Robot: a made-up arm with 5 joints.
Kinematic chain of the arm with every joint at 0, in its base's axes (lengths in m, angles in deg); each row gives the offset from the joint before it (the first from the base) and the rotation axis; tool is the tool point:
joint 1: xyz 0 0 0.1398 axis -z
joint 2: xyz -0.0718 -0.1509 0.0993 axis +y
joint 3: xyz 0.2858 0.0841 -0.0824 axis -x
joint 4: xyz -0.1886 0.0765 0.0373 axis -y
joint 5: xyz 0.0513 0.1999 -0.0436 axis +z
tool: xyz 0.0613 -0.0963 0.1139
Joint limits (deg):
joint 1: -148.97..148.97
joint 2: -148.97..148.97
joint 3: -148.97..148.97
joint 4: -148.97..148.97
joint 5: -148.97..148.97
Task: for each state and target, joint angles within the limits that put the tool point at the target. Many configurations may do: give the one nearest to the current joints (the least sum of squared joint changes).
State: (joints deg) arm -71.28 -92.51 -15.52 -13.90 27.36
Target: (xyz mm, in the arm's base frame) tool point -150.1 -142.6 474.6
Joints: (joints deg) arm -73.48 -99.52 -19.15 -8.54 21.83
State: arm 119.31 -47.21 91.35 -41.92 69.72
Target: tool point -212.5 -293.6 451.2
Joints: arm 113.12 -82.22 92.10 -36.65 74.91
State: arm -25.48 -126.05 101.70 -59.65 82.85
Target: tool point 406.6 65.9 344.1
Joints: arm -32.04 -75.69 91.89 -70.77 86.64
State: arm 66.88 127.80 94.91 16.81 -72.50
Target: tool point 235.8 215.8 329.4
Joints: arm 122.07 123.75 74.58 7.28 -79.60
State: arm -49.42 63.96 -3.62 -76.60 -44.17
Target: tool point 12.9 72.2 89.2
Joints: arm -24.08 59.58 -29.95 -58.31 -30.06
